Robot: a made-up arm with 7 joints.
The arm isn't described. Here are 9 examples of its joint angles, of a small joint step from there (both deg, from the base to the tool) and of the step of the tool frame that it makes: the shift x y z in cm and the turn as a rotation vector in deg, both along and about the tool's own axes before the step.
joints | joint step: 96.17 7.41 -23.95 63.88 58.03 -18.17 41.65 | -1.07 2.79 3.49 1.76 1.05 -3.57 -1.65
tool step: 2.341 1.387 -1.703 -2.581 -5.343 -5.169
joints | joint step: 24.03 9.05 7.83 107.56 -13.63 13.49 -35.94 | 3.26 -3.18 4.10 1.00 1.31 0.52 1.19
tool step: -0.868 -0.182 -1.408 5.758 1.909 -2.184
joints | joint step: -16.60 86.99 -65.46 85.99 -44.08 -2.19 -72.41 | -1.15 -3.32 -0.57 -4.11 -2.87 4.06 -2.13
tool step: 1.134 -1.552 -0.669 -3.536 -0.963 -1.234
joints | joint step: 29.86 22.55 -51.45 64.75 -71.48 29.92 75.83 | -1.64 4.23 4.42 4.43 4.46 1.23 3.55
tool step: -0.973 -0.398 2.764 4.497 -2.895 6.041
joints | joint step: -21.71 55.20 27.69 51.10 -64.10 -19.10 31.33 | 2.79 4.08 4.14 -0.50 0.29 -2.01 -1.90
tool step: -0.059 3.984 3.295 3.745 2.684 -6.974
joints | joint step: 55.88 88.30 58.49 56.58 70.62 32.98 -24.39 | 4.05 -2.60 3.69 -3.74 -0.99 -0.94 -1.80
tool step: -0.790 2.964 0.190 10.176 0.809 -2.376
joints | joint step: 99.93 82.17 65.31 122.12 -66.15 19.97 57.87 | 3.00 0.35 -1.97 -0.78 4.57 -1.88 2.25
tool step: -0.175 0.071 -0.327 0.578 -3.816 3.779
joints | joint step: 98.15 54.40 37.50 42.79 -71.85 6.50 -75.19 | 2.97 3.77 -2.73 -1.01 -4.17 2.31 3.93
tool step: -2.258 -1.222 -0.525 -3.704 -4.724 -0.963
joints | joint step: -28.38 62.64 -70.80 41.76 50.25 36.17 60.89 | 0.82 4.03 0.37 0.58 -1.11 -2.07 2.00
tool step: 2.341 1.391 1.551 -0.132 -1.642 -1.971
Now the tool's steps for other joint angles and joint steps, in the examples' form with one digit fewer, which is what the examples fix.
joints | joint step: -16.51 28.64 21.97 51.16 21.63 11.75 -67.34 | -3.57 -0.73 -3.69 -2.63 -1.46 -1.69 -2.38
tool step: -0.74 0.43 3.32 -5.41 -3.87 -3.88
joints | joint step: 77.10 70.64 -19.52 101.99 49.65 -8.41 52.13 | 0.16 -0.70 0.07 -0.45 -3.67 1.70 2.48
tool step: -0.55 -0.18 0.24 -1.76 3.28 2.15
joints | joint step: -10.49 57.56 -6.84 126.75 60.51 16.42 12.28 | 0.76 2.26 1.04 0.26 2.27 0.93 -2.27
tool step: 0.56 0.66 -0.63 0.10 0.85 -2.15
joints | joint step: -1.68 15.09 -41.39 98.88 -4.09 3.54 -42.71 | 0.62 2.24 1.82 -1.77 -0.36 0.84 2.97
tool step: -1.39 0.84 0.78 -4.69 0.56 -0.18
